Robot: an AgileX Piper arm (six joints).
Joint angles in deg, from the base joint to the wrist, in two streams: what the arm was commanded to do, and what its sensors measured. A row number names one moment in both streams.
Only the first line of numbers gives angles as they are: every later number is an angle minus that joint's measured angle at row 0.
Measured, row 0:
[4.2 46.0 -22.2 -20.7 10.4 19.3]
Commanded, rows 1 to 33:
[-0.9 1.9 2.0 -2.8 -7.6 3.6]
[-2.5 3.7 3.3 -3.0 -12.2 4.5]
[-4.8 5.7 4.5 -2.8 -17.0 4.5]
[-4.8 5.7 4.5 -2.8 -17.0 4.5]
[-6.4 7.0 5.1 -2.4 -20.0 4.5]
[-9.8 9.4 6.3 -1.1 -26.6 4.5]
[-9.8 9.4 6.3 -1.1 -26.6 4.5]
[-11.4 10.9 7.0 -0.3 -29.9 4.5]
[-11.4 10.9 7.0 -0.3 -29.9 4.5]
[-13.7 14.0 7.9 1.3 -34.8 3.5]
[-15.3 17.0 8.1 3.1 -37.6 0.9]
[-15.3 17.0 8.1 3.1 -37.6 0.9]
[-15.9 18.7 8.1 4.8 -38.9 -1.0]
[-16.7 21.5 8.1 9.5 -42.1 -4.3]
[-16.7 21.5 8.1 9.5 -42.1 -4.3]
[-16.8 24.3 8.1 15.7 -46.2 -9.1]
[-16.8 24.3 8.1 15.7 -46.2 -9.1]
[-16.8 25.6 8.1 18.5 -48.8 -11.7]
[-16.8 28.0 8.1 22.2 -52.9 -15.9]
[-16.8 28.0 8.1 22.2 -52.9 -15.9]
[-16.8 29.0 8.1 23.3 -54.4 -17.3]
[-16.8 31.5 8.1 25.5 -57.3 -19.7]
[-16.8 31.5 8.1 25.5 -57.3 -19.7]
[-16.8 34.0 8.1 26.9 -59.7 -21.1]
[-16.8 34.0 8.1 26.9 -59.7 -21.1]
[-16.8 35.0 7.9 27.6 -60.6 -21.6]
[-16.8 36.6 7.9 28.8 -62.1 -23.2]
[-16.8 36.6 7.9 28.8 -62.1 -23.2]
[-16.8 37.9 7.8 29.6 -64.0 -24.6]
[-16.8 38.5 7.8 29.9 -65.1 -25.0]
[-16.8 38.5 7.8 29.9 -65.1 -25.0]
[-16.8 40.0 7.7 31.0 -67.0 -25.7]
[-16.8 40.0 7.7 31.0 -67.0 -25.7]
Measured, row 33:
[-16.4 38.6 8.0 29.5 -63.2 -23.9]
